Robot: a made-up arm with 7 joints.
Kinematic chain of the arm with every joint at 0, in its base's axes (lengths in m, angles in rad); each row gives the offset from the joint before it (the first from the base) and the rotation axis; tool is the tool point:
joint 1: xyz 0 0 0 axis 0 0.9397 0.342
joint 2: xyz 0 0 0 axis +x
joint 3: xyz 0 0 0 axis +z
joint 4: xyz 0.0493 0 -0.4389 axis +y
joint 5: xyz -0.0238 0 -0.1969 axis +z
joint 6: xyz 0 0 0 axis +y
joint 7: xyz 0 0 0 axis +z
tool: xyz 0 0 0
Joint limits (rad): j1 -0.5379..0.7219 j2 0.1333..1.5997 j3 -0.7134..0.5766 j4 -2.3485..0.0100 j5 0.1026..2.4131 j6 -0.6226..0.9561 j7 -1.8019..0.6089
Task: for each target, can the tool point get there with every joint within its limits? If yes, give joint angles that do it. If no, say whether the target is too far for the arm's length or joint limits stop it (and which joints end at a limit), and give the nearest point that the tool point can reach.
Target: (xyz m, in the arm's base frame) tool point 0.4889 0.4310 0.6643
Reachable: no: too far | nearest point 0.2065 0.4265 0.2375 | short by 0.512 m
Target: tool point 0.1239 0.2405 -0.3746
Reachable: yes | joints 0.2856 0.6602 -0.0978 -1.9224 2.1711 0.2633 -0.7484
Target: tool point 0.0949 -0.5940 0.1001
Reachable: no: joint limits stop it (at a limit: joint 1, joint 2, joint 3, joint 4) | nearest point 0.2782 -0.1325 -0.2204 | short by 0.591 m
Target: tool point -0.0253 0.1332 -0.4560
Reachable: yes | joints 0.5654 0.4620 -0.3206 -1.8489 1.7500 0.7708 0.1758
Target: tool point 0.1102 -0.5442 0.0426
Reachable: no: joint limits stop it (at a limit: joint 1, joint 2, joint 3, joint 4) | nearest point 0.2782 -0.1325 -0.2204 | short by 0.517 m
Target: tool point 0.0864 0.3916 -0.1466
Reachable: yes | joints 0.6209 1.3323 0.1484 -2.1050 0.8255 0.0563 -1.1339
